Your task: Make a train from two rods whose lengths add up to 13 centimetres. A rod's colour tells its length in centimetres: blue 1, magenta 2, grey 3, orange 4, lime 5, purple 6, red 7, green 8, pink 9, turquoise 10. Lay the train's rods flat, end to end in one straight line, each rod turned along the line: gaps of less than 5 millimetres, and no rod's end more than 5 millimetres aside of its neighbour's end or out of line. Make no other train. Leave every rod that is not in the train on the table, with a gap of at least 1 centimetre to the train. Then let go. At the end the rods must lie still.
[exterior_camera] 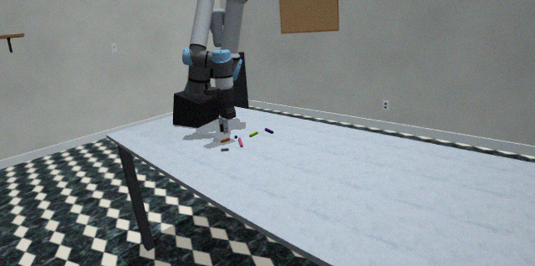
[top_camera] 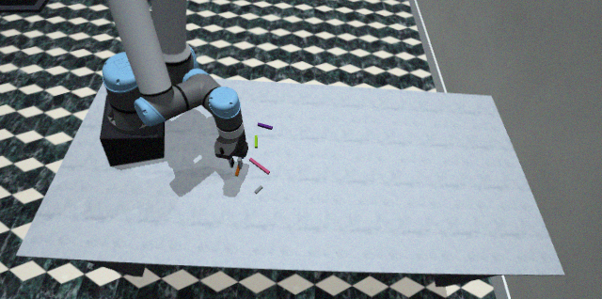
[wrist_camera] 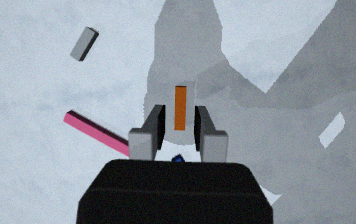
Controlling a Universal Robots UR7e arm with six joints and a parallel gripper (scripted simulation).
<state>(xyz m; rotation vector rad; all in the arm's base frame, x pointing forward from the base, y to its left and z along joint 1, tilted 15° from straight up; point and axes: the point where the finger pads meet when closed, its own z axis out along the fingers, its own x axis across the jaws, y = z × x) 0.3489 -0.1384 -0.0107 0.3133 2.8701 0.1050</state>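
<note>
My hand is 50 mm above the orange rod. Round my hand: small blue rod (50 mm to the left, 50 mm below, 10 mm ahead); pink rod (80 mm ahead, 50 mm below, 20 mm to the left); grey rod (70 mm to the right, 70 mm ahead, 50 mm below).
</note>
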